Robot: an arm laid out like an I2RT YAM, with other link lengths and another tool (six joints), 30 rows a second.
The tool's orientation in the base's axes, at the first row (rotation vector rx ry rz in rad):
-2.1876, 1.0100, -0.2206
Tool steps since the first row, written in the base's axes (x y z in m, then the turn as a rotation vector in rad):
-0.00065, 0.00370, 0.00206, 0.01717, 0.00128, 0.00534
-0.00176, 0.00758, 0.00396, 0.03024, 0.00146, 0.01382
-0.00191, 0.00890, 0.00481, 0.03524, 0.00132, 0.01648
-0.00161, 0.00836, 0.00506, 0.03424, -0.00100, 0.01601
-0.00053, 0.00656, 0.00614, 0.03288, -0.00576, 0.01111
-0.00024, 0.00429, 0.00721, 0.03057, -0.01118, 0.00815
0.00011, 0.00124, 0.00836, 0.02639, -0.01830, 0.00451
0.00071, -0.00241, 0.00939, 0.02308, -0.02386, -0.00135
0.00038, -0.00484, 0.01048, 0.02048, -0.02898, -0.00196
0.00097, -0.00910, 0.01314, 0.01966, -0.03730, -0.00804
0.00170, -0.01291, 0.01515, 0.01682, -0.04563, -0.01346
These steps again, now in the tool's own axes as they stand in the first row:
-0.00338, -0.00263, 0.00018, 0.01006, -0.01443, 0.00396
-0.00718, -0.00495, 0.00037, 0.01771, -0.02798, 0.00331
-0.00835, -0.00601, 0.00038, 0.02086, -0.03269, 0.00338
-0.00779, -0.00612, 0.00004, 0.02191, -0.03074, 0.00207
-0.00590, -0.00668, -0.00126, 0.02506, -0.02455, 0.00258
-0.00420, -0.00656, -0.00313, 0.02779, -0.01879, 0.00091
-0.00192, -0.00617, -0.00545, 0.03056, -0.01069, -0.00195
0.00098, -0.00559, -0.00789, 0.03308, -0.00233, -0.00198
0.00237, -0.00503, -0.01012, 0.03508, 0.00192, -0.00534
0.00549, -0.00526, -0.01409, 0.04132, 0.01015, -0.00563
0.00847, -0.00533, -0.01729, 0.04611, 0.01917, -0.00725

